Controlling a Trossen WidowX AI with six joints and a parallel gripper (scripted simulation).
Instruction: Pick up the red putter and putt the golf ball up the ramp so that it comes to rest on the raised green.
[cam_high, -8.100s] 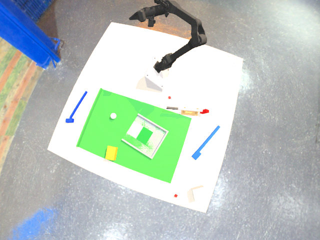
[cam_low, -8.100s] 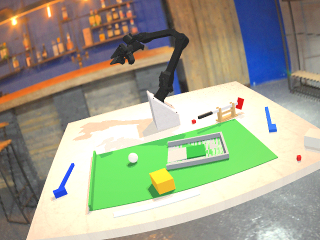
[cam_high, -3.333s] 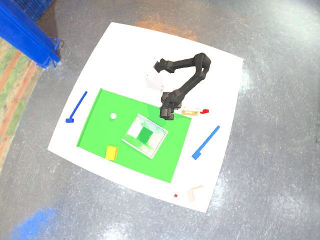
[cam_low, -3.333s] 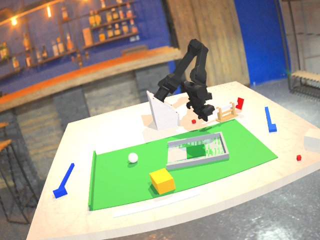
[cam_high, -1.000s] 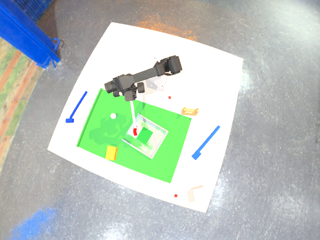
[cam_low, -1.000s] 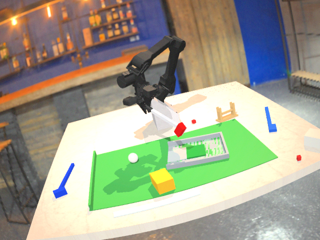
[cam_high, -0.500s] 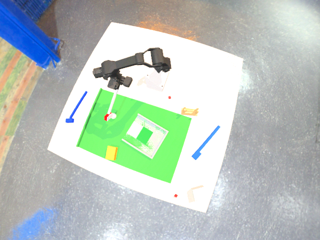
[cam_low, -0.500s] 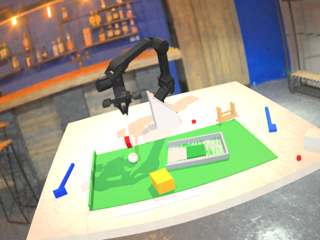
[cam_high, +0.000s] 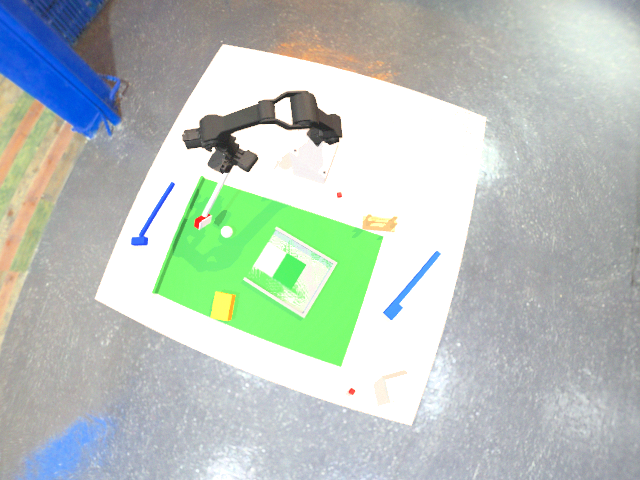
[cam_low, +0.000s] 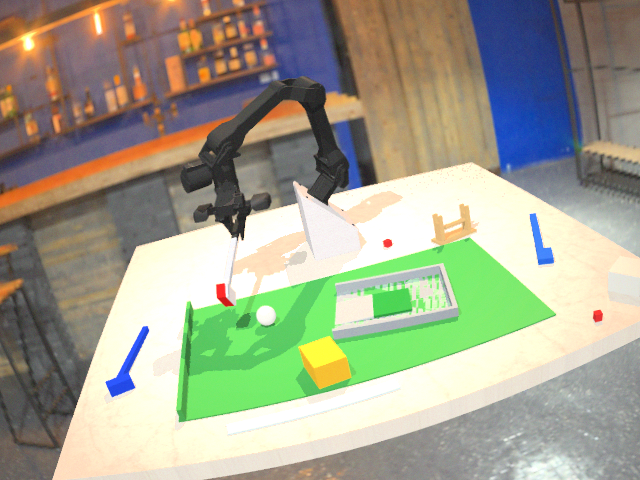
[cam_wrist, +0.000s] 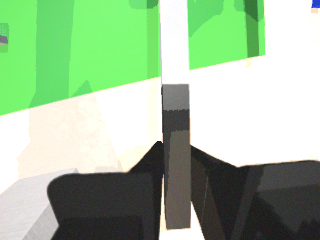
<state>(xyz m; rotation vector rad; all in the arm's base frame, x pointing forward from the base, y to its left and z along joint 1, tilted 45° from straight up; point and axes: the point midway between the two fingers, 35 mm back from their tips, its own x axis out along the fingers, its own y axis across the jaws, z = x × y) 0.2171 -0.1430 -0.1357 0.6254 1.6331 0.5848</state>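
The red putter lies 12 cm ahead of my gripper tip and 1 cm to the right of it. Round my gripper tip: white golf ball: 22 cm ahead, 5 cm to the left, 10 cm below; green mat: 26 cm ahead, 23 cm to the left, 13 cm below; yellow block: 45 cm ahead, 17 cm to the left, 10 cm below.
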